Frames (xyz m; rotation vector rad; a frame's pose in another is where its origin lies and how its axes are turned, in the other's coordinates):
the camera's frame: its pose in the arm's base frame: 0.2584 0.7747 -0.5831 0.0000 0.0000 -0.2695
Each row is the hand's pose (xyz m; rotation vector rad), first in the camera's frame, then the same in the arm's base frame.
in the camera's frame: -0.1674 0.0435 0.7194 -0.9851 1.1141 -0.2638
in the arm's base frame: 0.1086 0.8612 0.1363 -0.8337 1.2472 -0.4811
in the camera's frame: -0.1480 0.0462 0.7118 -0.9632 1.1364 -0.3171
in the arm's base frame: 0.1280 0.8586 0.1287 -0.8098 1.2681 -0.5341
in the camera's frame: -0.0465 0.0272 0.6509 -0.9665 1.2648 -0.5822
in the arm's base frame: 0.2208 0.8133 0.0678 -0.8007 1.4059 -0.7907
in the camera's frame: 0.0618 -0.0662 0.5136 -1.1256 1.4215 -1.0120
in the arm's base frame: 0.3003 0.6944 -0.0695 -0.9497 1.6025 -1.1992
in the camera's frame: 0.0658 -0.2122 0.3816 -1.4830 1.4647 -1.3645
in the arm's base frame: 0.2653 0.5526 -0.2015 -1.3203 1.7123 -1.5196
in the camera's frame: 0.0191 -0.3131 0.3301 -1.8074 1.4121 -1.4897
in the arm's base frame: 0.1934 0.4678 -0.2530 -1.6676 1.7101 -1.6162
